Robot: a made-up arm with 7 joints.
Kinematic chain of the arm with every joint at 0, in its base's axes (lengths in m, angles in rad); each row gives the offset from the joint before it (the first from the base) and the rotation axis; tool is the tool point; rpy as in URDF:
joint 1: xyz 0 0 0.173 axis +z
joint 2: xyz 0 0 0 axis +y
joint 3: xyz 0 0 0.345 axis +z
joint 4: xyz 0.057 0 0 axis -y
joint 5: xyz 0.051 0 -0.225 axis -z
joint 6: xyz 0 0 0 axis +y
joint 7: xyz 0.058 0 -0.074 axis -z
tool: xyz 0 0 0 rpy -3.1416 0 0
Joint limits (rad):
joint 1: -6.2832..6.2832
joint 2: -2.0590..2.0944
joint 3: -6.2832..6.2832
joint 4: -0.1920..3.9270
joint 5: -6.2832..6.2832
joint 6: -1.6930..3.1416
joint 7: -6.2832..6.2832
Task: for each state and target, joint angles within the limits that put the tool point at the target. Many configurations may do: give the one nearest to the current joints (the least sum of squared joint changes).
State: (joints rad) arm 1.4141 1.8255 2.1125 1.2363 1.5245 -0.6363 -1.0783
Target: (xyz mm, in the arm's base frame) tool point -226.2 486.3 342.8
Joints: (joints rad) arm 1.4451 1.5184 2.2952 1.7423 1.3089 -0.4113 -1.0783
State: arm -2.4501 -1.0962 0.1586 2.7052 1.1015 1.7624 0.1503
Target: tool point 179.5 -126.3 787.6
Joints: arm -3.1432 -0.4999 0.4862 2.6174 1.2264 1.2303 0.1503
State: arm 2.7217 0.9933 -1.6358 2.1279 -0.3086 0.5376 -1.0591
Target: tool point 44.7 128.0 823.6
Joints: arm 2.6589 0.2831 -2.4631 2.4634 -0.2755 0.5745 -1.0591
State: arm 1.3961 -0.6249 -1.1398 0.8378 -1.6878 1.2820 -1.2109
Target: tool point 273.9 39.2 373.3
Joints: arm 1.5630 -0.5162 -0.9504 0.7241 -1.6738 1.2210 -1.2109
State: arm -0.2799 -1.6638 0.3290 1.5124 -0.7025 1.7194 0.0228
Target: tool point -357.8 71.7 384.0
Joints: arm -0.1512 -1.8930 0.2277 1.3768 -0.6861 1.8285 0.0228
